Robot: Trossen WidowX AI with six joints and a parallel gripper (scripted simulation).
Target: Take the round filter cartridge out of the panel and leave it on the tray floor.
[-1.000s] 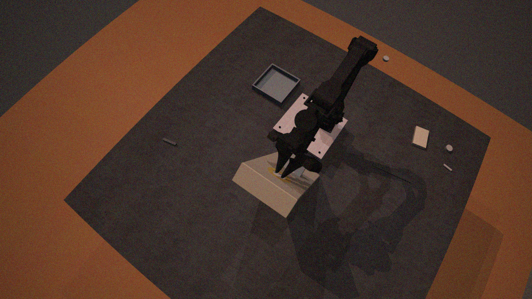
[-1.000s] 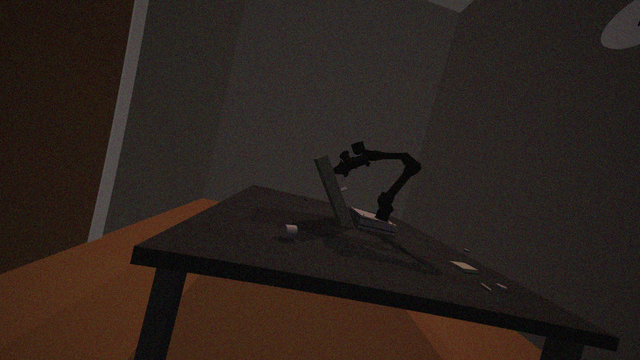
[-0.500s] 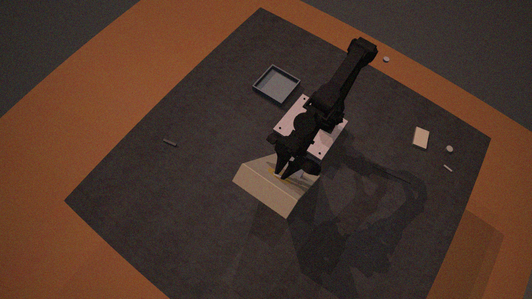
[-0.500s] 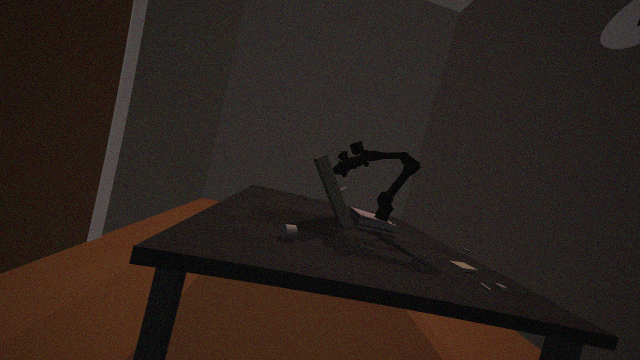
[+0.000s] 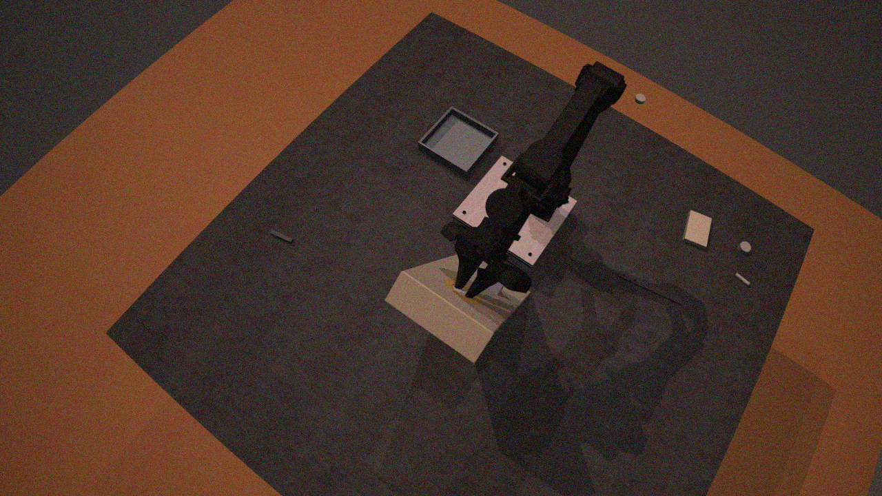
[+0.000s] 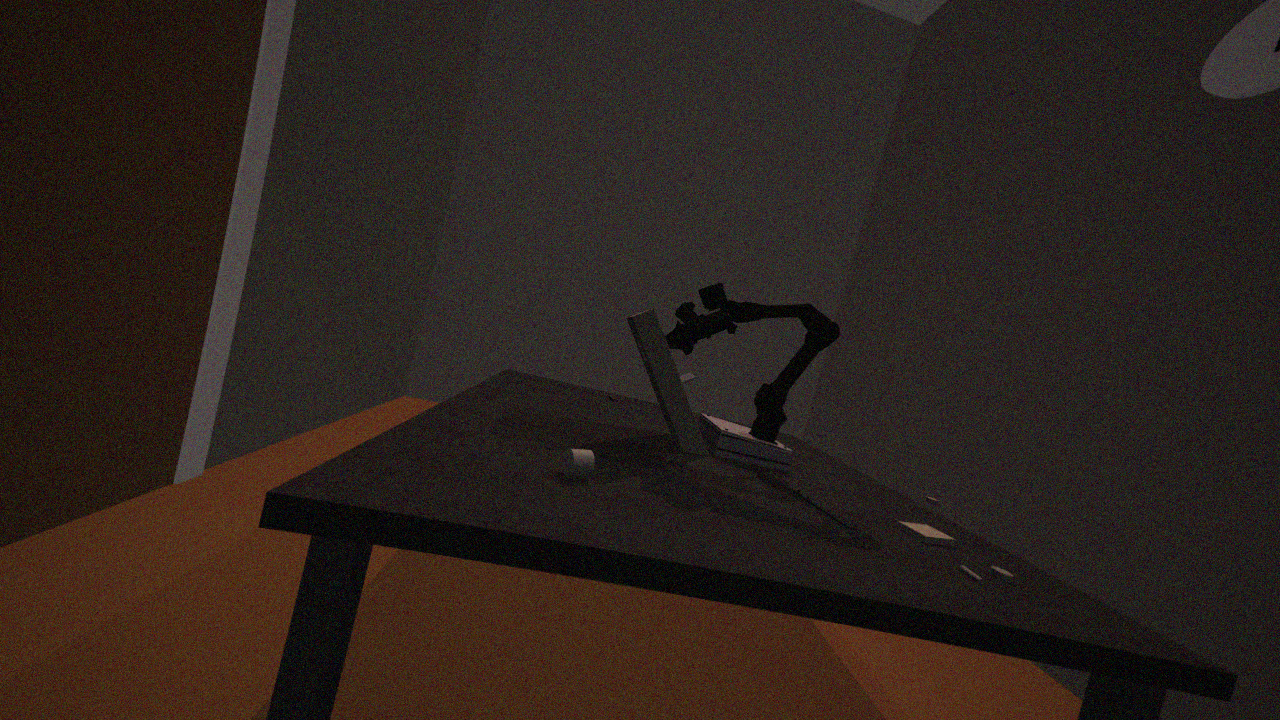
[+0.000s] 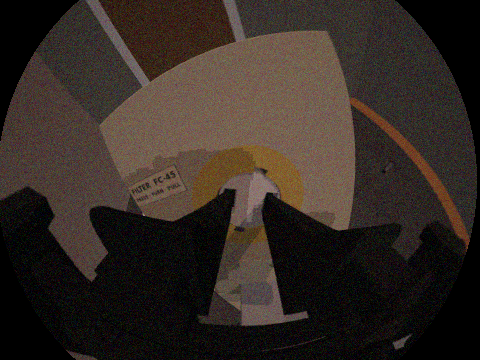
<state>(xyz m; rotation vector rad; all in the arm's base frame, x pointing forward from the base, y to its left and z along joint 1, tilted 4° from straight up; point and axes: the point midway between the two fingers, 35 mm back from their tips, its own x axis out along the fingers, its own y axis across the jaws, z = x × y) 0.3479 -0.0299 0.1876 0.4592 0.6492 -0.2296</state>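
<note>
Now: the round filter cartridge 1 cm below my gripper tip and 1 cm ahead of it. Round my gripper tip: cream service panel 8 cm below, 4 cm behind; bar 47 cm to the right, 25 cm below, 1 cm ahead; grey-blue tray 45 cm behind, 25 cm to the right, 25 cm below.
</note>
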